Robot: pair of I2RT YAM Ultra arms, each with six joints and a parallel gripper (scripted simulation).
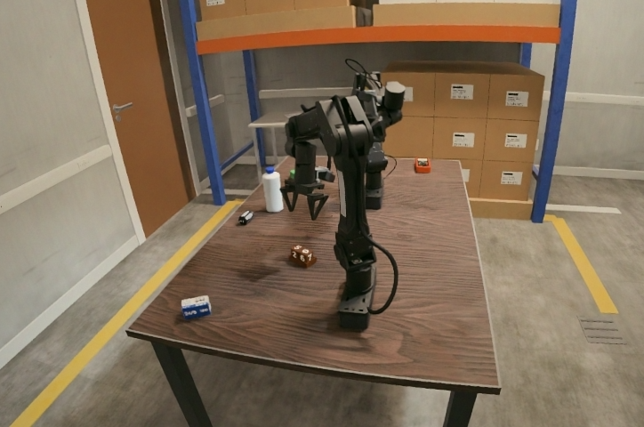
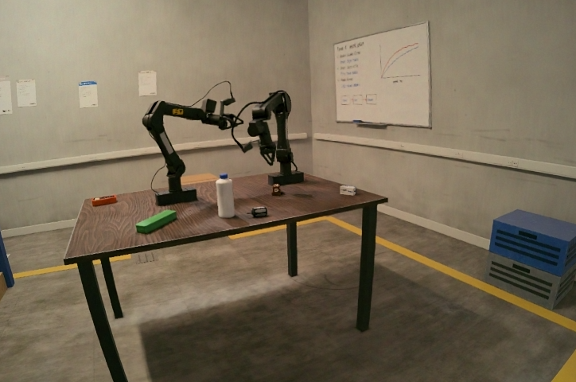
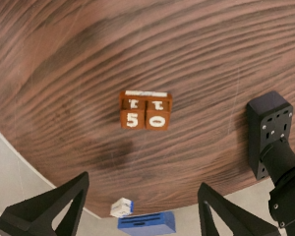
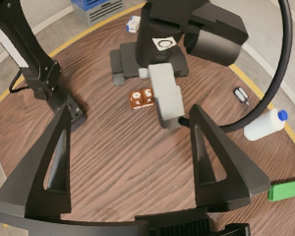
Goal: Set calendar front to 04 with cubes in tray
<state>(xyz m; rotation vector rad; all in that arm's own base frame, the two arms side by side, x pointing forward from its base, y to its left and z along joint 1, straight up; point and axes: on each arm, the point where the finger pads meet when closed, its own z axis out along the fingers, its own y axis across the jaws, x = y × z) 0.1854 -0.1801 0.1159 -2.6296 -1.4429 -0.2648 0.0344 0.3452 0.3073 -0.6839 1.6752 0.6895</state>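
The brown calendar tray is 10 mm ahead of my left hand, 10 mm to the left of it and 150 mm below it. Round my left hand: black item: 280 mm ahead, 230 mm to the right, 140 mm below.
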